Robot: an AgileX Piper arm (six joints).
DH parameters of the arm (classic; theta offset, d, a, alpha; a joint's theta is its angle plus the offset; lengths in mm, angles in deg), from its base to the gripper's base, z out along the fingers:
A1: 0 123 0 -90
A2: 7.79 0 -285 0
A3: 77.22 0 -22 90
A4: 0 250.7 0 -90
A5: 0 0 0 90
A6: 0 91 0 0
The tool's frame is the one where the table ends.
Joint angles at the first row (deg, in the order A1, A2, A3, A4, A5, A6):
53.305, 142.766, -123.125, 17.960, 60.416, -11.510
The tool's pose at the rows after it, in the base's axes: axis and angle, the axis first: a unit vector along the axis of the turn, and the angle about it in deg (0 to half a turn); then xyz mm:
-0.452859 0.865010 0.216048 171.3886 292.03 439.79 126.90
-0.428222 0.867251 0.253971 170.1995 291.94 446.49 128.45
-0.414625 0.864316 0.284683 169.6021 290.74 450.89 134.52
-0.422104 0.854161 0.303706 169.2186 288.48 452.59 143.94
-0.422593 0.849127 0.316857 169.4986 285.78 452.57 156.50
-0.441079 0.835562 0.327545 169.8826 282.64 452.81 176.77
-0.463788 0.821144 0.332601 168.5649 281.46 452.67 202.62
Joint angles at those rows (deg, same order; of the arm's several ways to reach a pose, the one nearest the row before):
53.305, 144.210, -123.123, 22.134, 56.660, -11.420
53.304, 144.436, -123.125, 26.564, 53.534, -11.421
53.305, 144.099, -123.124, 30.420, 52.004, -12.280
53.304, 143.260, -123.126, 33.005, 52.151, -14.646
53.305, 142.043, -123.270, 34.479, 53.271, -15.000
53.304, 140.999, -125.589, 35.232, 56.858, -16.058
53.305, 139.983, -129.272, 34.551, 60.272, -16.669

